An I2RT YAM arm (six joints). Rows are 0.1 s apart.
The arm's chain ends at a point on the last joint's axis. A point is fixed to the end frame.
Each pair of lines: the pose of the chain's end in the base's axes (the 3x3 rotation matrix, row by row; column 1 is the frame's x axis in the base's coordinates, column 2 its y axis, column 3 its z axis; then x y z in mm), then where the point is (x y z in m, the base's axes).
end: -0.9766 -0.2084 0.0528; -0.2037 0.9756 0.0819; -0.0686 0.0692 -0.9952; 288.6 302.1 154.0
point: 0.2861 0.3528 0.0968
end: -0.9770 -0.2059 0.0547; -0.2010 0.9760 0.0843; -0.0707 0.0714 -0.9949; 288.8 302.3 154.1
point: 0.2866 0.3531 0.0970
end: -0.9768 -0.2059 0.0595; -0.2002 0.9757 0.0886; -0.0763 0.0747 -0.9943; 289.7 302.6 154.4
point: 0.2878 0.3537 0.0975
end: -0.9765 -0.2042 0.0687; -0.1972 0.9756 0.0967; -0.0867 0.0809 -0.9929; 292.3 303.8 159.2
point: 0.2910 0.3554 0.1027
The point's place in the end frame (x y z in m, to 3 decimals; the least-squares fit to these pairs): -0.004 0.046 0.061
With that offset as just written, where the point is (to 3 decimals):
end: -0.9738 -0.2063 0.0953; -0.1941 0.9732 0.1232; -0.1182 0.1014 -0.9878; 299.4 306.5 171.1
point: 0.300 0.360 0.116
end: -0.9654 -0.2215 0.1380; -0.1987 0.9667 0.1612; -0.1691 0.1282 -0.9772; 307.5 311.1 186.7
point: 0.310 0.366 0.134
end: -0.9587 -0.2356 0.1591; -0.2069 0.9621 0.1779; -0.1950 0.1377 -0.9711; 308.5 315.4 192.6
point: 0.311 0.371 0.140
